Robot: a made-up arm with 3 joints. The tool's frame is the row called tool.
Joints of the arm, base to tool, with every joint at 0 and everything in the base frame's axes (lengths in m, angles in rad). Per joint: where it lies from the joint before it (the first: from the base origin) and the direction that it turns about. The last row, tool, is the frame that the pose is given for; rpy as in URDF.
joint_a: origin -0.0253 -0.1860 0.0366 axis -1 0 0
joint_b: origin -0.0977 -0.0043 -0.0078 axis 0 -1 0
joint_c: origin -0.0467 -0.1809 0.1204 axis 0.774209 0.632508 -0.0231
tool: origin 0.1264 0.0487 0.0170 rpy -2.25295 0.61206 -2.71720
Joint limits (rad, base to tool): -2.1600..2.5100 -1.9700..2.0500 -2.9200..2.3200
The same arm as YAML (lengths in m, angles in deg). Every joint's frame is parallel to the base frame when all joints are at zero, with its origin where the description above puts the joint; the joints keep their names.
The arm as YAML. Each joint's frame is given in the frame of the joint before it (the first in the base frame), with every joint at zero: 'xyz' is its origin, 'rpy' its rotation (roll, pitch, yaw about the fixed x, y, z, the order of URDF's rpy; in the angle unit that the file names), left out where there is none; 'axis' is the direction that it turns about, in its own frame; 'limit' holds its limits. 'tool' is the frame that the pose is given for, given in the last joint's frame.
units:
  length: m
  angle: deg
joints:
  - name: joint_a
    type: revolute
    origin:
      xyz: [-0.0253, -0.186, 0.0366]
    axis: [-1.0, 0.0, 0.0]
    limit:
      lower: -123.76
      upper: 143.81
  - name: joint_b
    type: revolute
    origin:
      xyz: [-0.0977, -0.0043, -0.0078]
    axis: [0.0, -1.0, 0.0]
    limit:
      lower: -112.87
      upper: 117.46
  - name: joint_c
    type: revolute
    origin:
      xyz: [-0.0467, -0.1809, 0.1204]
    axis: [0.774209, 0.632508, -0.0231]
    limit:
      lower: -167.3
      upper: 132.93
tool:
  origin:
    xyz: [0.1264, 0.0487, 0.017]
    rpy: [-129.08, 35.07, -155.68]

